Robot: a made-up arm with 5 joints.
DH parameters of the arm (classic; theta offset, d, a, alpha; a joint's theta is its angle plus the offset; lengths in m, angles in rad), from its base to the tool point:
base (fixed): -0.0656 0 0.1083 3.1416
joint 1: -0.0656 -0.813 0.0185 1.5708
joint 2: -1.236 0 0.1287 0
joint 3: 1.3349 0 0.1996 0
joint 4: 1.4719 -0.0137 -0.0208 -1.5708
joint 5: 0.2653 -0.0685 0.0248 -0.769
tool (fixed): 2.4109 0.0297 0 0
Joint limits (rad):
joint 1: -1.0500..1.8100
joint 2: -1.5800..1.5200
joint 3: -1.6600..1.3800
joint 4: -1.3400..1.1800
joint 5: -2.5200..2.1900
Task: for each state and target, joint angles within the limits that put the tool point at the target. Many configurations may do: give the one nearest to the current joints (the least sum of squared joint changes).
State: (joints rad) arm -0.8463 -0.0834 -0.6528 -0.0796 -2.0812
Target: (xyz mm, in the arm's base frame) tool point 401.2 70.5 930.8
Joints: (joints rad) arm -0.2133 -0.0339 -0.0106 0.0053 -1.9791
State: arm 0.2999 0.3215 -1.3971 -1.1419 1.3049
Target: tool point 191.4 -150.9 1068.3
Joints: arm 0.8176 0.4396 -1.4837 -1.3400 1.3498
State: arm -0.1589 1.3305 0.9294 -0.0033 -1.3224
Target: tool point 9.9 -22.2 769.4
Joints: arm -0.0905 1.5200 1.3800 0.4669 -1.1956
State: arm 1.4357 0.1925 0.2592 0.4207 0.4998
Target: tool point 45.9 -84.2 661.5
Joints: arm 1.7770 0.4019 1.0900 0.6158 0.3730
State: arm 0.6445 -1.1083 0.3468 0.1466 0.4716
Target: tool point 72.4 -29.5 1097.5
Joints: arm 0.8546 -1.4628 0.1880 0.1114 0.0846
